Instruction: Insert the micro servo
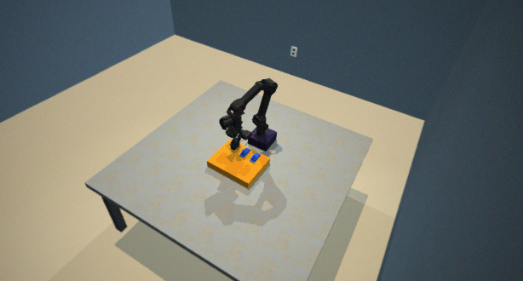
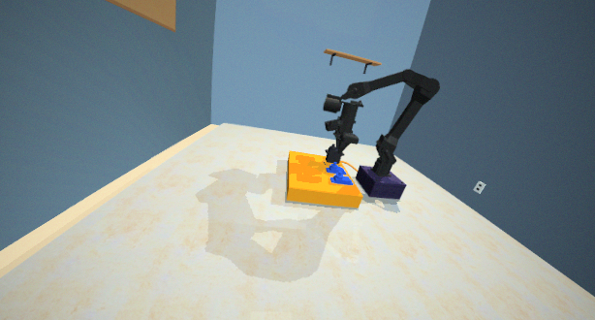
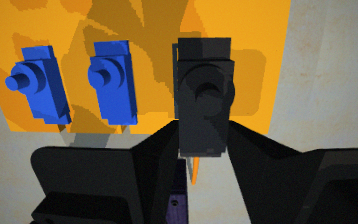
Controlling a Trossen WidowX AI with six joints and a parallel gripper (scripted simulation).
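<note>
Now: the deck 130 mm ahead of my gripper tip, 50 mm to the left of it and 80 mm below it.
</note>
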